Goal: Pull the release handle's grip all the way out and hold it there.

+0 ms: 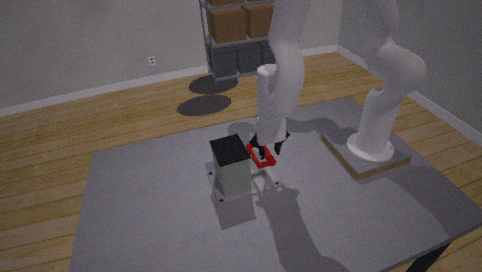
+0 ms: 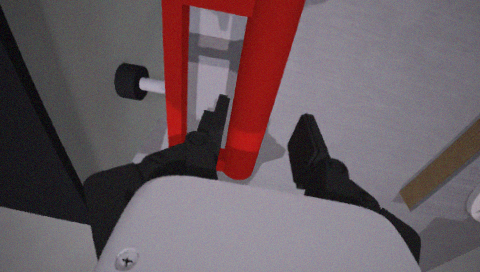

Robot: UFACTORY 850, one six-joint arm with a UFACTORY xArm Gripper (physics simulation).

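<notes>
The release handle (image 1: 270, 163) (image 2: 175, 75) is a red rectangular frame with a thick round grip bar (image 2: 262, 85) on the side away from its housing. The housing (image 1: 234, 179) (image 2: 75, 45) is a grey-green box with a black top. A short pale rod (image 2: 152, 85) with a black collar (image 2: 131, 81) joins the frame to the box. My gripper (image 1: 270, 155) (image 2: 260, 121) is part open. One finger reaches into the frame's opening and the other stands outside the grip bar, with a visible gap on the outer side. The fingers are not closed on the bar.
The housing stands on a pale base plate (image 1: 262, 181) with black bolts, on the grey table (image 1: 150, 200). The arm's base stands on a wood-edged board (image 1: 381, 170) (image 2: 440, 167) at the right. A storage rack (image 1: 204, 30) with boxes stands behind the table.
</notes>
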